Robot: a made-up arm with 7 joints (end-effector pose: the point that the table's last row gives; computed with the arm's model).
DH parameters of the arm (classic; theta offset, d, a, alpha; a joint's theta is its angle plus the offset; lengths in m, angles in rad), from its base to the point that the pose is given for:
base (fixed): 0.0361 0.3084 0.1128 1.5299
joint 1: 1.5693 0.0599 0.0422 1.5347
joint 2: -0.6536 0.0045 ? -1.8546
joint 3: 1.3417 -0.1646 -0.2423 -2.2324
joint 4: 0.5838 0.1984 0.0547 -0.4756
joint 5: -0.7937 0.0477 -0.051 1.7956
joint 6: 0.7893 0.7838 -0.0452 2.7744
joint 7: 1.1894 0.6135 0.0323 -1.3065
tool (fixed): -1.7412 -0.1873 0 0
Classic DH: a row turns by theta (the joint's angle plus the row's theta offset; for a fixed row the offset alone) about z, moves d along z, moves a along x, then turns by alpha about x.
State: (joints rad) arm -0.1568 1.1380 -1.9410 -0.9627 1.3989 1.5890 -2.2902
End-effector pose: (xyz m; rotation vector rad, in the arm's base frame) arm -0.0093 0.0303 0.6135 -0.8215 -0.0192 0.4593
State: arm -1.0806 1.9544 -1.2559 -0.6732 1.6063 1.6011 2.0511
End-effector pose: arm 0.5180 -0.1478 0.7573 -2.1359 -0.2894 0.4390
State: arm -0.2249 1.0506 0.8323 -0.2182 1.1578 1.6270 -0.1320
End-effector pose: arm 0.5030 0.2947 0.0821 -0.5324 -0.9186 -0.1015
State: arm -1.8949 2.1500 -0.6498 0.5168 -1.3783 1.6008 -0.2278
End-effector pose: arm 0.2581 0.4481 -0.0567 -0.1949 0.0981 -0.3188
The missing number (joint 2, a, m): 0.0337
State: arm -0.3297 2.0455 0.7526 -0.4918 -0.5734 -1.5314 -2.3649
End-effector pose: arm 0.7230 -0.2753 0.4998 0.0342 -2.0657 0.0527
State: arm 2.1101 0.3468 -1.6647 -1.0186 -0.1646 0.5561 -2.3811
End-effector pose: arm 0.4648 0.0165 0.2744 -0.4941 2.7032 1.1222
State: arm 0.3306 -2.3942 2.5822 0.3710 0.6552 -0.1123 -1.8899
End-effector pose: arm 0.2981 -0.1273 0.0938 0.1779 0.6240 -2.6872
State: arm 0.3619 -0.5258 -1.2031 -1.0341 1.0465 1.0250 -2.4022
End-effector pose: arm -0.0576 -0.1651 0.1495 -2.2731 -1.1521 -0.2863
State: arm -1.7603 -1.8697 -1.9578 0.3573 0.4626 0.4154 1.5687
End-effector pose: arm -0.2652 -0.1001 0.3412 -0.3048 1.3223 -1.0589
